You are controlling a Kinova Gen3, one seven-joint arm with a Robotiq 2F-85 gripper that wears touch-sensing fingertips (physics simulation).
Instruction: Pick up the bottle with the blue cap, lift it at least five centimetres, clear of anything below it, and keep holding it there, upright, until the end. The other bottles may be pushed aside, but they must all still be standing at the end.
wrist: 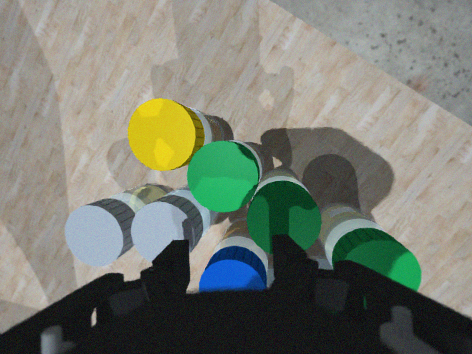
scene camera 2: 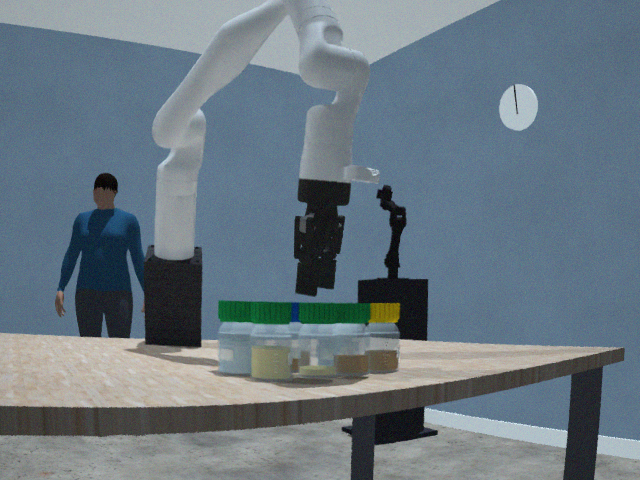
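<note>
The blue-capped bottle (scene camera 2: 295, 312) (wrist: 232, 275) stands among the others. In the scene view a narrow strip of its cap shows between green caps; in the wrist view its cap lies between the fingertips, its near part hidden by the gripper. My gripper (scene camera 2: 316, 290) (wrist: 231, 257) is open and empty, pointing down, with its fingertips a little above cap height. In the wrist view the right fingertip overlaps a dark-looking green cap (wrist: 283, 210), close beside the blue one. The left fingertip overlaps the edge of a white cap (wrist: 157, 231).
Another white-capped bottle (wrist: 95, 235) stands at the left. A green-capped bottle (wrist: 223, 175) and a yellow-capped bottle (scene camera 2: 385, 312) (wrist: 162, 134) stand beyond the blue one; another green-capped bottle (wrist: 385, 265) stands at the right. All stand upright on the wooden table (scene camera 2: 129, 384) (wrist: 100, 50).
</note>
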